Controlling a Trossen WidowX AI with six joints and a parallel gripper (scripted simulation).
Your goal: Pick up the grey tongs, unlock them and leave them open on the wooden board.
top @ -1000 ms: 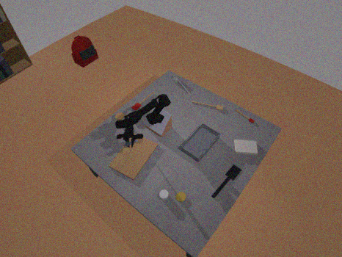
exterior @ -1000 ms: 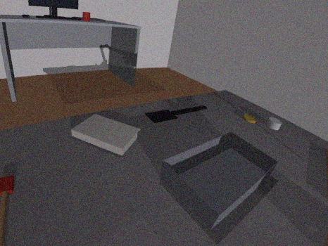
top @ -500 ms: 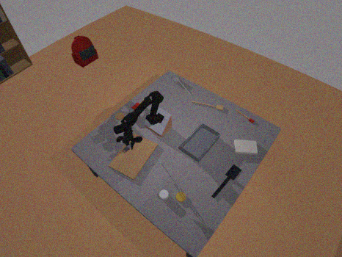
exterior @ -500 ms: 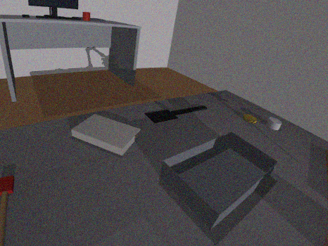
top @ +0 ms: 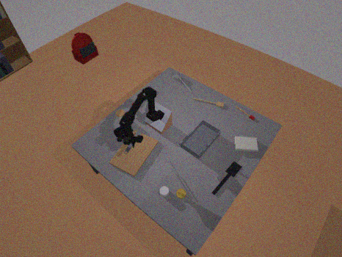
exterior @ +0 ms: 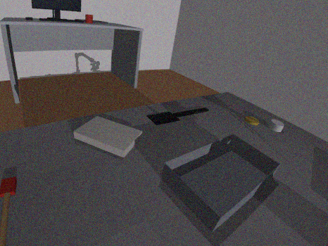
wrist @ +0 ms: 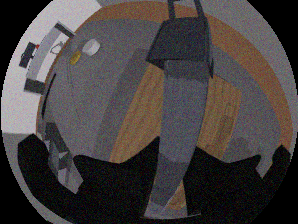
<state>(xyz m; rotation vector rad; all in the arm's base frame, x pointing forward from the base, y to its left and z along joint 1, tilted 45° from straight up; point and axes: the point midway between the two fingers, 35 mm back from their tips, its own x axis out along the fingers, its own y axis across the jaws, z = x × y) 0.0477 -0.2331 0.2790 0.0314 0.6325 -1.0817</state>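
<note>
The wooden board lies 11 cm below my gripper tip, 2 cm to the left of it and 2 cm behind it. Round my gripper tip: grey roasting tin (45 cm to the left, 31 cm ahead, 9 cm below); then yellow puck (48 cm ahead, 11 cm below); then white puck (38 cm ahead, 10 cm below, 7 cm to the right).
</note>
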